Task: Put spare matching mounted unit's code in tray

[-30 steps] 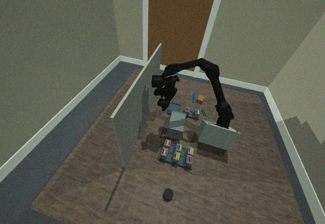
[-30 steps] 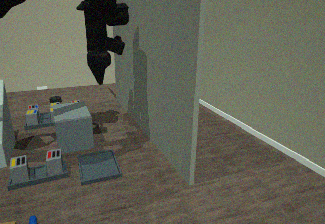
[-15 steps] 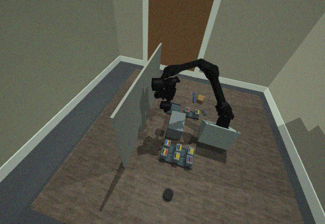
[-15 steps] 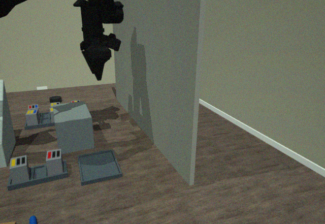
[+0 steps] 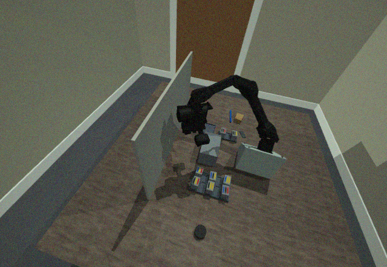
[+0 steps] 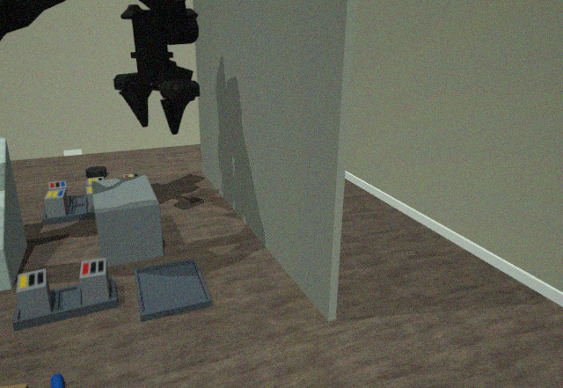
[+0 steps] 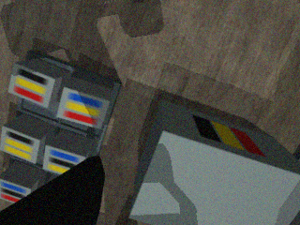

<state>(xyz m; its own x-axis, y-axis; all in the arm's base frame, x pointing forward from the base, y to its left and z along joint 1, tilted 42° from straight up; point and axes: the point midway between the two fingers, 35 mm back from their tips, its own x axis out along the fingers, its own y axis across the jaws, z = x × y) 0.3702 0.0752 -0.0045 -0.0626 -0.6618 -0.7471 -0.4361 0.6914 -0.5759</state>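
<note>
Now: the grey spare block 15 cm to the left of my gripper tip, 15 cm below it and 5 cm behind it. The rest, counted from my gripper tip: tall grey panel 15 cm ahead, 8 cm to the right, 3 cm above; grey tray 26 cm to the right, 19 cm below, 5 cm behind; grey mounted unit 14 cm below, 8 cm behind, 6 cm to the right.
</note>
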